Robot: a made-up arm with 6 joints.
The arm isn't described. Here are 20 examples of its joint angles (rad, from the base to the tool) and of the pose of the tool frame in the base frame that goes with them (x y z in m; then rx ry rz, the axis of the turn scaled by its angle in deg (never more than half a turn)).
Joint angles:
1: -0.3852 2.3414 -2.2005 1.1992 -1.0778 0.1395
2: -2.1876 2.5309 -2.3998 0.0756 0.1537 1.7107
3: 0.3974 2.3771 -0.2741 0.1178 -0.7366 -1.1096
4: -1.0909 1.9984 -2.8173 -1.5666 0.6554 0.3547
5: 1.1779 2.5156 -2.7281 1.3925 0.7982 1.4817
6: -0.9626 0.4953 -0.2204 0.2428 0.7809 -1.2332
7: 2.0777 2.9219 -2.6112 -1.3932 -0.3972 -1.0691
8: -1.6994 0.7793 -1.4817 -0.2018 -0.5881 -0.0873
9: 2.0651 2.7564 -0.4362 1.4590 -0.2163 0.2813
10: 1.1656 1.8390 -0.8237 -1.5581 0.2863 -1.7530
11: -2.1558 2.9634 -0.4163 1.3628 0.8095 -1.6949
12: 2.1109 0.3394 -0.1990 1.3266 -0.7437 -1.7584
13: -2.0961 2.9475 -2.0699 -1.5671 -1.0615 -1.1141
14: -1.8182 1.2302 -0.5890 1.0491 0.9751 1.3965
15: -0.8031 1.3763 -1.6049 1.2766 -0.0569 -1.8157
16: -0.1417 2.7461 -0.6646 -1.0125 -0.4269 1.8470
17: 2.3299 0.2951 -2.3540 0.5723 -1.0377 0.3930
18: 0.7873 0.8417 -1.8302 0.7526 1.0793 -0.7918
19: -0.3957 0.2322 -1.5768 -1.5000 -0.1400 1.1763
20: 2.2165 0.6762 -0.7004 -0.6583 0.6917 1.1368
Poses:
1: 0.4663 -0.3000 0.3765 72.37 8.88 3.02
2: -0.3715 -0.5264 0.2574 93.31 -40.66 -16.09
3: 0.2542 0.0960 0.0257 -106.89 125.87 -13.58
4: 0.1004 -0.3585 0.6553 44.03 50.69 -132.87
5: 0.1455 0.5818 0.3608 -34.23 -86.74 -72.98
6: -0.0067 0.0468 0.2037 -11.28 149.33 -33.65
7: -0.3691 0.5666 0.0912 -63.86 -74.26 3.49
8: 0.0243 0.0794 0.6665 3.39 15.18 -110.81
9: -0.0651 0.1769 -0.0621 -30.00 148.51 -41.97
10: 0.1685 0.3029 0.2092 -135.31 -96.53 -59.68
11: -0.0136 -0.1814 -0.0528 118.25 57.62 90.00
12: 0.0963 -0.0007 0.2959 -66.96 53.57 45.84
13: -0.1867 -0.5401 -0.0409 -71.00 121.29 -97.21
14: 0.0565 -0.1436 0.3029 144.31 -51.28 68.75
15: 0.1829 -0.1992 0.5910 12.90 75.16 -68.13
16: 0.2805 0.0043 -0.0951 -81.08 -139.46 -21.85
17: 0.4325 -0.3710 0.4122 -101.05 56.42 -117.56
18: -0.0782 0.0285 0.6001 -70.38 50.46 45.48
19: -0.2915 0.1405 0.5492 -7.88 7.83 -40.54
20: 0.0204 0.0543 0.3593 -82.94 101.68 74.69
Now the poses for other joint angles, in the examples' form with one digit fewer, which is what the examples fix.
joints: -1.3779 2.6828 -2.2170 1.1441 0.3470 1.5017
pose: 0.161 -0.619 0.107 122.1 -42.9 59.8
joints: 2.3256 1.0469 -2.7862 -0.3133 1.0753 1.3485
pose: 0.106 -0.063 0.711 16.7 -65.8 -151.7
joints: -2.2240 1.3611 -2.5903 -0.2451 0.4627 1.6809
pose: -0.062 -0.059 0.757 38.3 -17.0 -44.0
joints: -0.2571 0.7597 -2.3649 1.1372 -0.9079 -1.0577
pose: -0.336 -0.004 0.651 41.9 -36.0 -6.5
